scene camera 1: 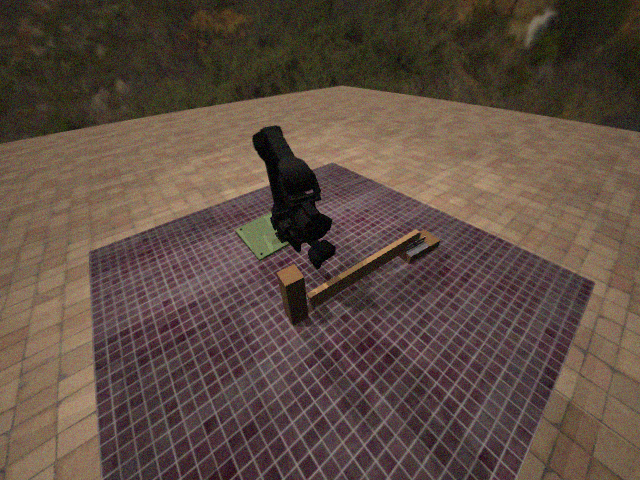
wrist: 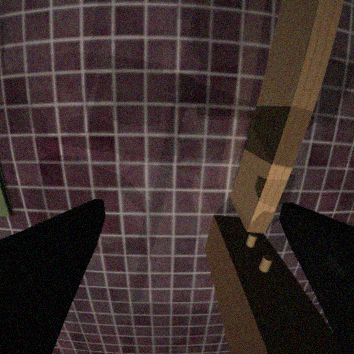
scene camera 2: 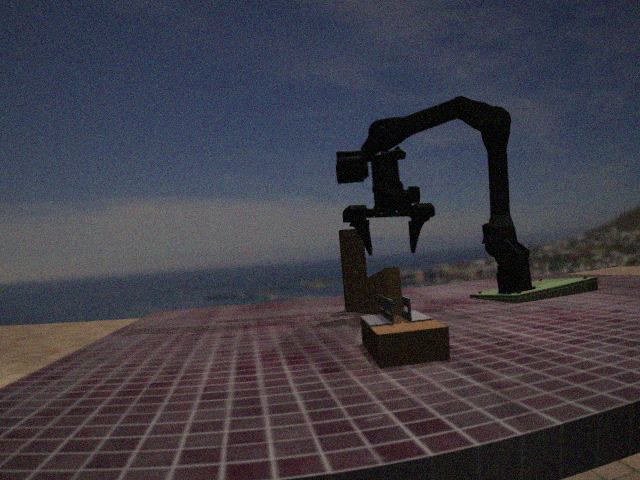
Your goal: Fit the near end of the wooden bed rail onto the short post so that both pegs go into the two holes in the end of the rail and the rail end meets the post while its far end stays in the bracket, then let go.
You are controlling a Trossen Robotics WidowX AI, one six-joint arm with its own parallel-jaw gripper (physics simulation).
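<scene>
The wooden bed rail (scene camera 1: 361,264) (scene camera 2: 388,283) (wrist: 301,65) stands on its narrow edge. Its far end is at the bracket (scene camera 1: 419,249) (scene camera 2: 412,347), between the upright metal plates. Its near end is close to the short post (scene camera 1: 292,297) (scene camera 2: 353,271) (wrist: 227,290), with a small gap. Two pegs (wrist: 251,241) (wrist: 265,264) stick out of the post, bare, beside the rail end. The holes in the rail end are hidden. My gripper (scene camera 1: 308,258) (scene camera 2: 391,252) (wrist: 194,209) is open and empty, pointing down above the rail's near part; in the wrist view the rail is nearer the right finger.
The arm stands on a green base plate (scene camera 1: 255,243) (scene camera 2: 568,287) beside the rail. The post rises higher than the rail. Everything stands on a purple tiled mat (scene camera 1: 206,387) (scene camera 2: 232,403) (wrist: 150,125).
</scene>
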